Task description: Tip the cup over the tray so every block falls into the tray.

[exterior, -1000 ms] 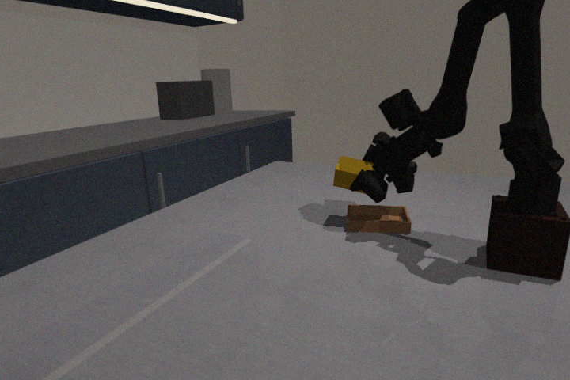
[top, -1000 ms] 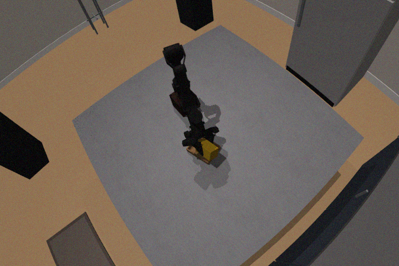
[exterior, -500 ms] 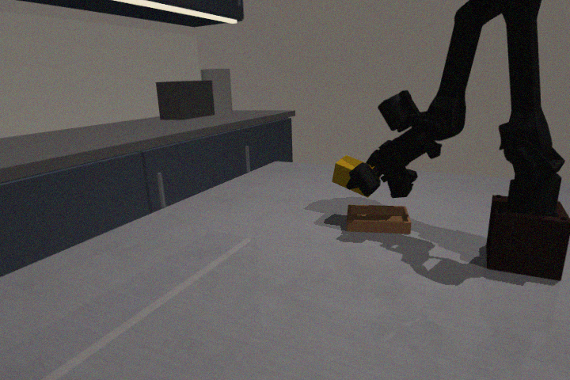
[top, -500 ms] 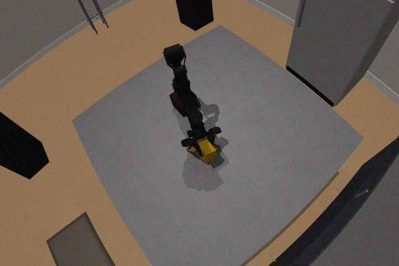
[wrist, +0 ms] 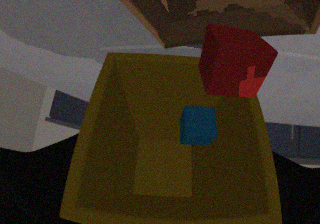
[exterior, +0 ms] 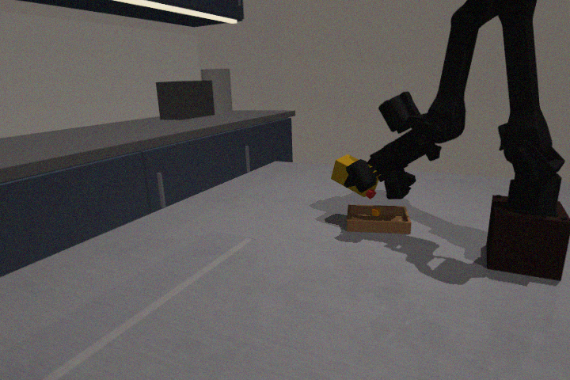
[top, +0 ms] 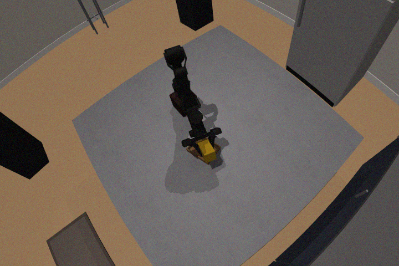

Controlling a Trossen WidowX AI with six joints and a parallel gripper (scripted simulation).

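Right now the blue block is 1 cm behind my gripper tip and 2 cm to the left of it. Round my gripper tip: orange block: 6 cm behind, 3 cm to the left, 6 cm below; yellow cup: 1 cm ahead, 3 cm above.
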